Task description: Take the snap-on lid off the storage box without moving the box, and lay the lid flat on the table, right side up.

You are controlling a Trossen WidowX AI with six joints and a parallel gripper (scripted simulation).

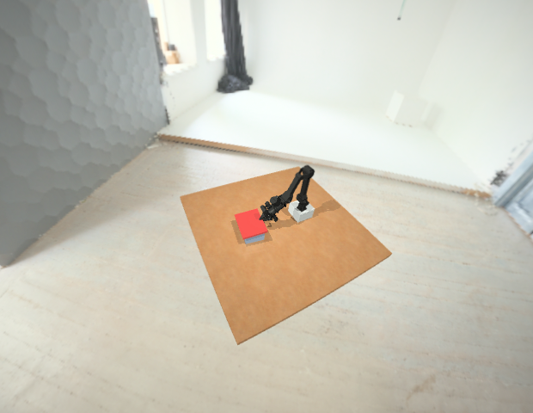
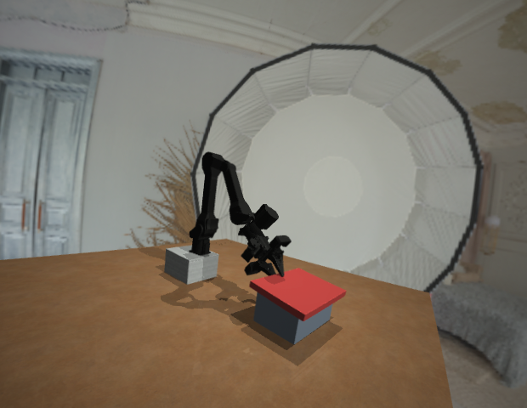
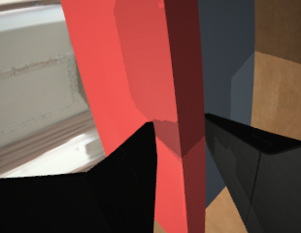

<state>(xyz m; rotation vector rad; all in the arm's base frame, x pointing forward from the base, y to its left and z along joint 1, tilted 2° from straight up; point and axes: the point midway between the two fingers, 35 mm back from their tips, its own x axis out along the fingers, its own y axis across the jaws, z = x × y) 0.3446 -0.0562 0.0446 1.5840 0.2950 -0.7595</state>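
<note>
The red lid lies 7 cm ahead of my gripper tip and 2 cm to the right of it. Also, from my gripper tip: grey-blue storage box (7 cm ahead, 2 cm to the right, 6 cm below).
</note>
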